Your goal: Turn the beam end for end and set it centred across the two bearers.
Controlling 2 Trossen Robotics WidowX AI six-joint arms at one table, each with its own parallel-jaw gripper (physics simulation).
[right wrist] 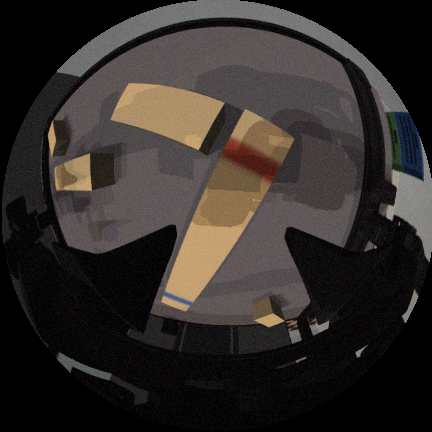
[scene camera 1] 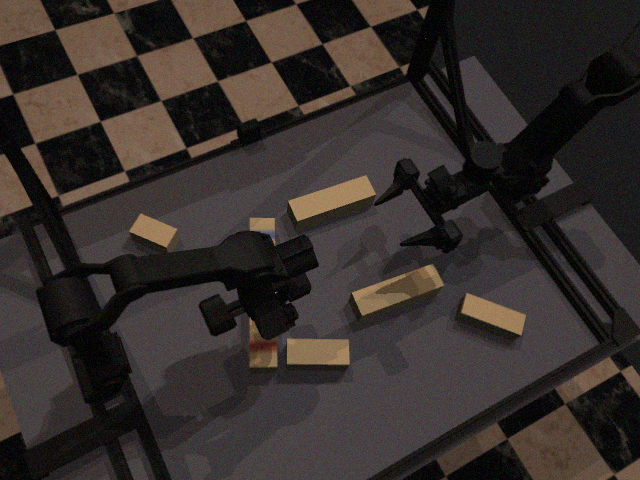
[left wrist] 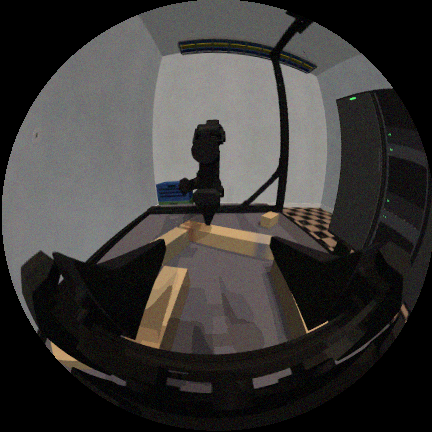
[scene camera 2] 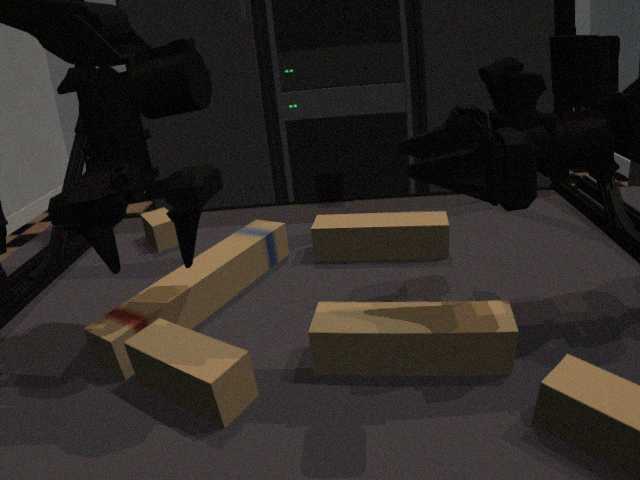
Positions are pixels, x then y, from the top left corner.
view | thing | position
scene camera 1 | left gripper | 387,224
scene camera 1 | right gripper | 258,312
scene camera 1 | beam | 263,353
